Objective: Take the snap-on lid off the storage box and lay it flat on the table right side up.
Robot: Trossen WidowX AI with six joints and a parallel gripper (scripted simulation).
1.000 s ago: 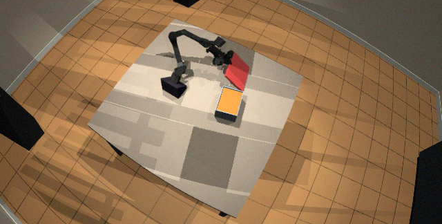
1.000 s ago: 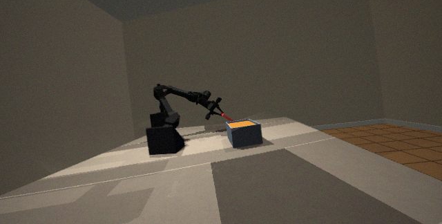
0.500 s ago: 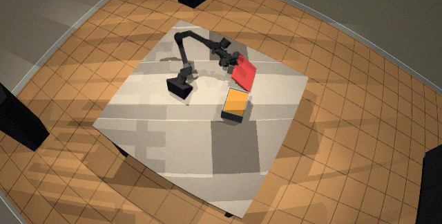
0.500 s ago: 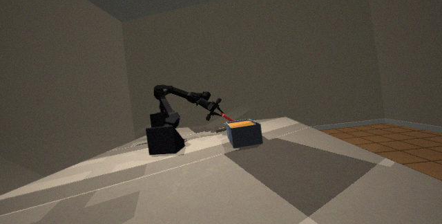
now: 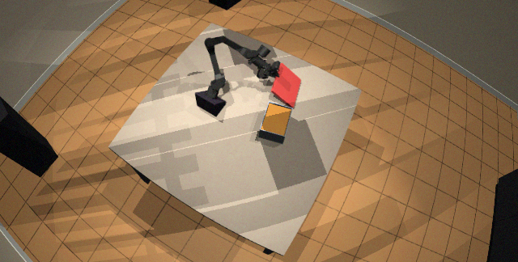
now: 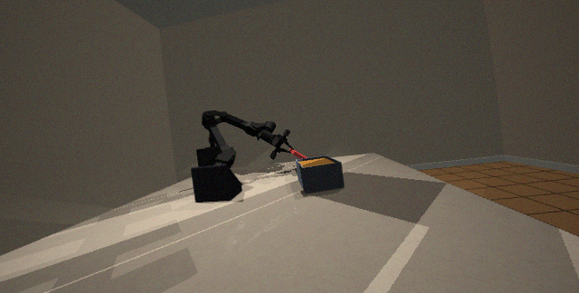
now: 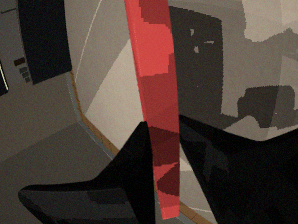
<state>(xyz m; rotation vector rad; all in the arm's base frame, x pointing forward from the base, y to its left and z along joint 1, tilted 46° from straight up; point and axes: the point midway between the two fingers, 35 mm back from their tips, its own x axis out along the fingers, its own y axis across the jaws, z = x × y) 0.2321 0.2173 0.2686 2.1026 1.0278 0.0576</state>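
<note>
The red lid is 60 mm ahead of my gripper tip, 50 mm below it and 20 mm to the left of it. The rest, counted from my gripper tip: storage box 240 mm to the right, 160 mm ahead, 70 mm below.
</note>
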